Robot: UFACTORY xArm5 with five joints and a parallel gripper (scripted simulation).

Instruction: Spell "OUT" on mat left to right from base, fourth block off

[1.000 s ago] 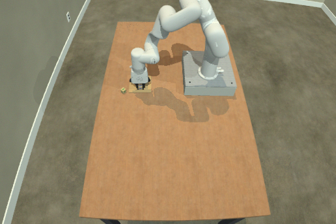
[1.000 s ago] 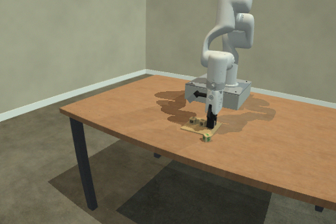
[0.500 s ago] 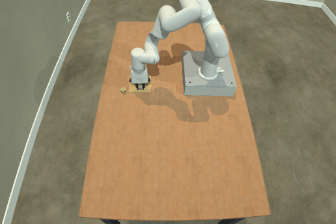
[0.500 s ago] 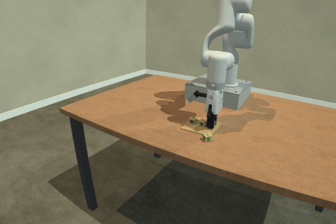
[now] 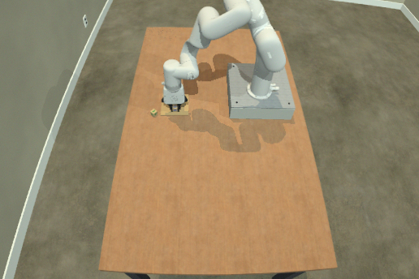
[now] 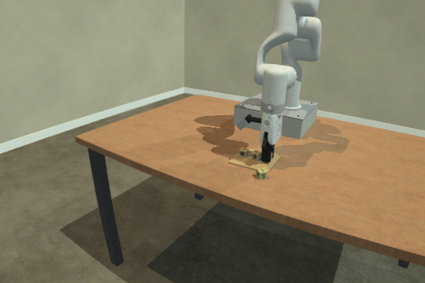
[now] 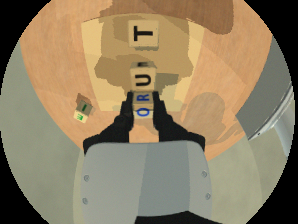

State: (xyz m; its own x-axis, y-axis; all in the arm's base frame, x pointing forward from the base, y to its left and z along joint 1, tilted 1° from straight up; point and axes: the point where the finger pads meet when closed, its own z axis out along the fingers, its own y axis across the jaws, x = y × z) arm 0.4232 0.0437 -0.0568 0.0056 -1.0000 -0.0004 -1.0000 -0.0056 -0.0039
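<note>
My gripper is now 40 mm to the left of the U block and 10 mm above it. From my hand the other things lie so: tan mat (40 mm to the right, 30 mm below).
</note>
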